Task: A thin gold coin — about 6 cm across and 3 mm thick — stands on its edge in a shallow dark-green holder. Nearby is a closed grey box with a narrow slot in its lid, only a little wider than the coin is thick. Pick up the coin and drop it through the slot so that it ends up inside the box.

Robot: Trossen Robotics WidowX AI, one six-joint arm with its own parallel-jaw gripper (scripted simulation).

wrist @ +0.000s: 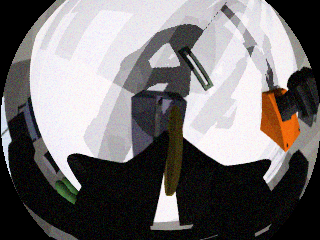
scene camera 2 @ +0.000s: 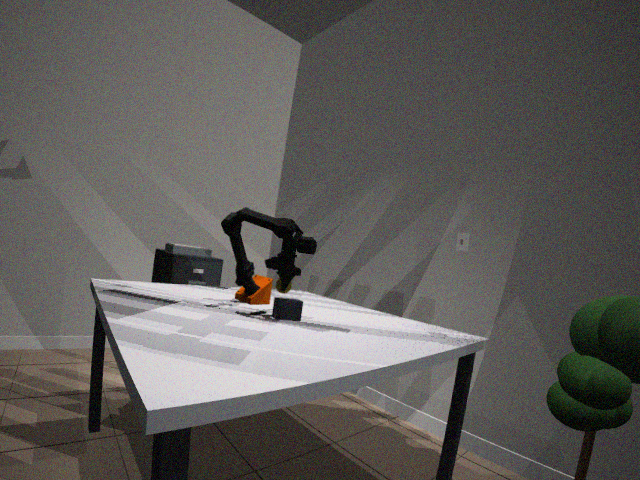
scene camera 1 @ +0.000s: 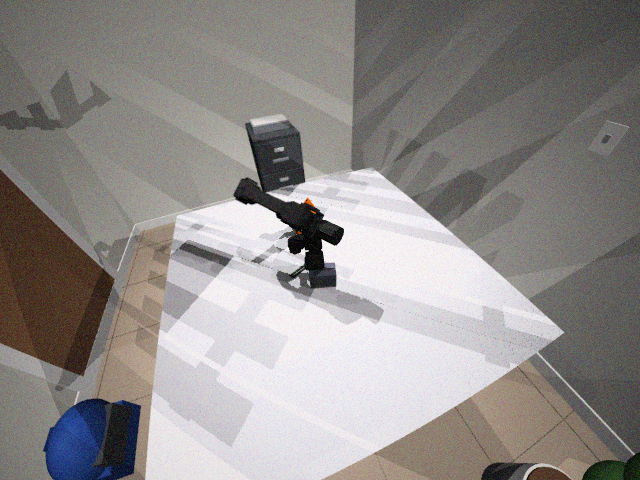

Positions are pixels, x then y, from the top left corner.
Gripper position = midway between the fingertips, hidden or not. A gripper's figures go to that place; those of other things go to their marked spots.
Scene:
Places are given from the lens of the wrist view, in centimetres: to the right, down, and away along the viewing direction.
my gripper (wrist: 169, 135): 1, 1, 10
gold coin (wrist: 172, 169): 1, 2, 5

